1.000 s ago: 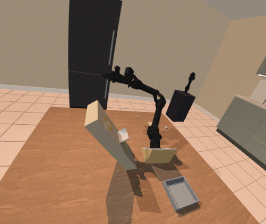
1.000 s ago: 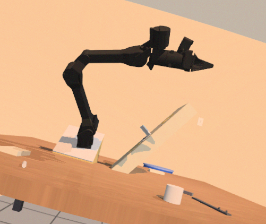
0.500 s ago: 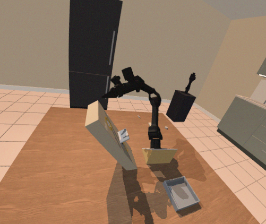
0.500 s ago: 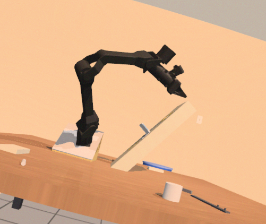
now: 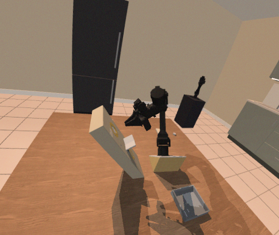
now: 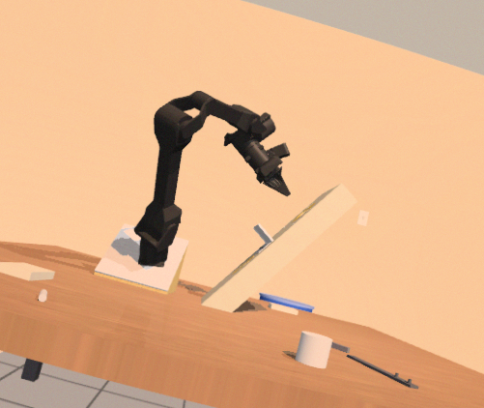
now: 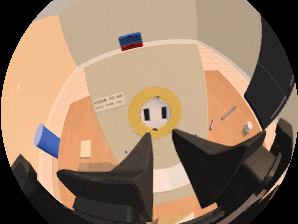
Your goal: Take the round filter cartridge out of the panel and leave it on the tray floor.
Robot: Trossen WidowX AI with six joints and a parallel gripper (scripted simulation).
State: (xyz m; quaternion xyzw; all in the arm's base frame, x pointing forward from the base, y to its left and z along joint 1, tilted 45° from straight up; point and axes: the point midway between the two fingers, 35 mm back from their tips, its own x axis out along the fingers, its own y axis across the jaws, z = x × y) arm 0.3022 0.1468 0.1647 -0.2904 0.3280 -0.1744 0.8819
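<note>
Now: gripper tip 6 cm short of the filter cartridge and 4 cm above it. Round my gripper tip: peg 38 cm behind, 51 cm to the right, 31 cm below; tray 33 cm behind, 30 cm to the left, 31 cm below.
</note>
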